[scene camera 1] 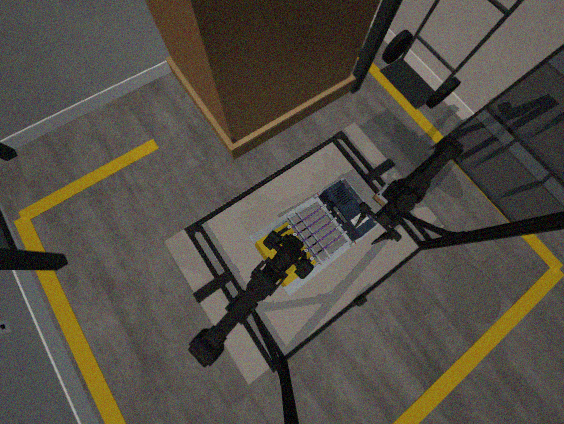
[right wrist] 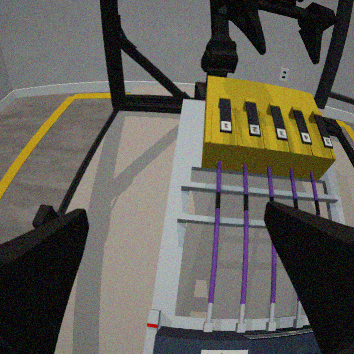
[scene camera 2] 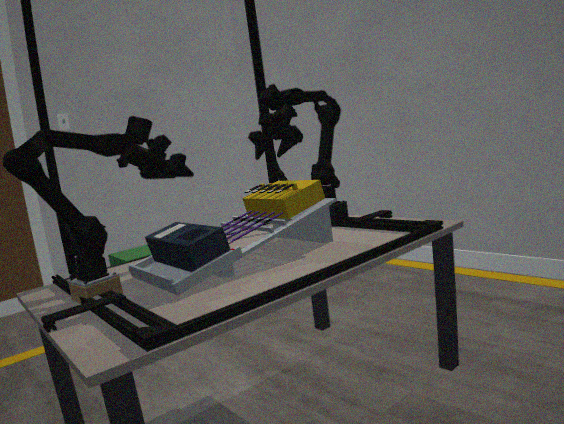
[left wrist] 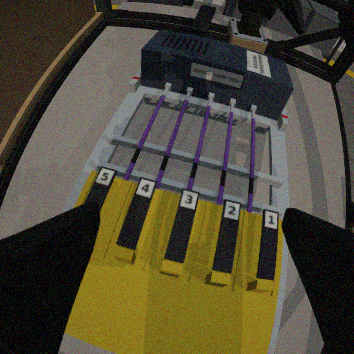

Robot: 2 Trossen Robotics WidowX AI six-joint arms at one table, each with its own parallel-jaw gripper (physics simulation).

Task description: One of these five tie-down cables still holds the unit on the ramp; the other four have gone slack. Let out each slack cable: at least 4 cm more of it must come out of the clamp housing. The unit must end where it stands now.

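Observation:
The dark blue unit [scene camera 1: 342, 197] [scene camera 2: 187, 245] [left wrist: 167, 67] sits low on the grey ramp [scene camera 2: 312, 227] [right wrist: 169, 270], near red edge marks. The yellow clamp housing [scene camera 2: 302, 200] [left wrist: 150, 310] [right wrist: 260, 90] is at the top, with black levers numbered 1 to 5, all lying flat. Five purple cables join them, including cable 1 [left wrist: 253, 145] [right wrist: 215, 250] and cable 5 [left wrist: 151, 122]; each has a black band near the housing. Which is taut is unclear. My left gripper [scene camera 2: 269, 156] [left wrist: 195, 216] [right wrist: 291, 58] is open above the housing. My right gripper [scene camera 2: 191, 175] [right wrist: 177, 216] is open above the unit.
A black frame [scene camera 2: 295, 287] [scene camera 1: 267, 180] edges the table. Black uprights rise at its ends. A green object [scene camera 2: 129, 255] lies behind the unit in scene camera 2. Two crossbars of the ramp run under the cables. A large brown cabinet [scene camera 1: 280, 65] stands beyond the table.

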